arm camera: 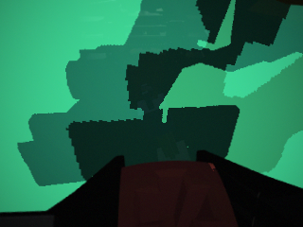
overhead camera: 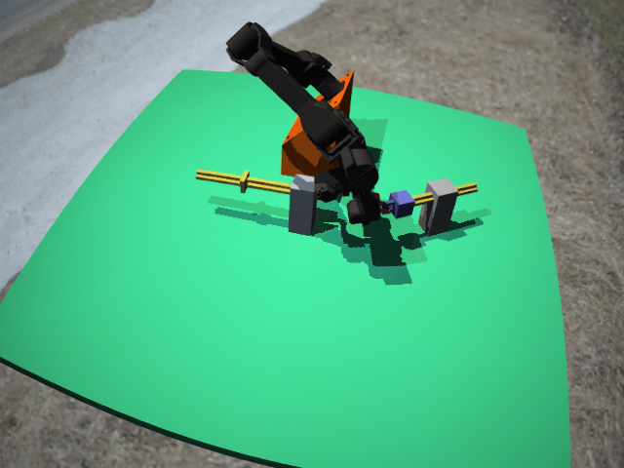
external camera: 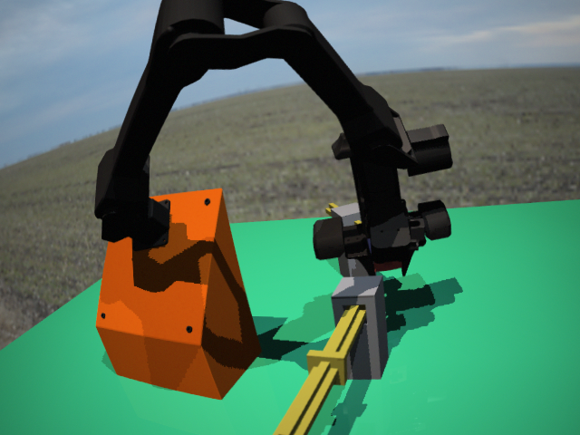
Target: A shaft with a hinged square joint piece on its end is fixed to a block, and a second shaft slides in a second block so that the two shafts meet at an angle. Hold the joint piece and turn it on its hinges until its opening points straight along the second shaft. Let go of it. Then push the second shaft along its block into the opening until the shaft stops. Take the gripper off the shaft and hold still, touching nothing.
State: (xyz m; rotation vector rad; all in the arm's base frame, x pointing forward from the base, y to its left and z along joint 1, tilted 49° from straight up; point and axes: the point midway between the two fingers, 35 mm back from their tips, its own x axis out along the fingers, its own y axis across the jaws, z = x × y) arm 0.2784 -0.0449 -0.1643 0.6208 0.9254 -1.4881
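My gripper tip is 1 cm to the right of the red joint piece and 4 cm below it.
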